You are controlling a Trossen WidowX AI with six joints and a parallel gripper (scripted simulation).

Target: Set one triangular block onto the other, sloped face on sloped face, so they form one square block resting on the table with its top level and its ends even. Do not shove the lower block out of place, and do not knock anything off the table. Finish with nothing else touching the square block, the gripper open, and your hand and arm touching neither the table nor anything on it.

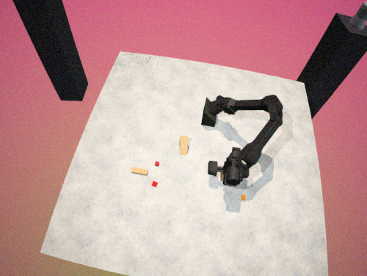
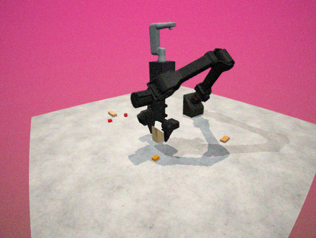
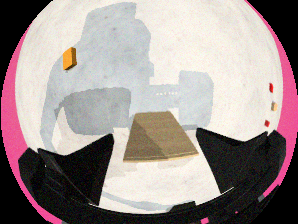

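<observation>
Right now my gripper tip is 100 mm short of the small orange cube, 90 mm to the right of it and 10 mm above it. From my gripper tip the other things lie so: tan triangular block 10 mm above.
</observation>
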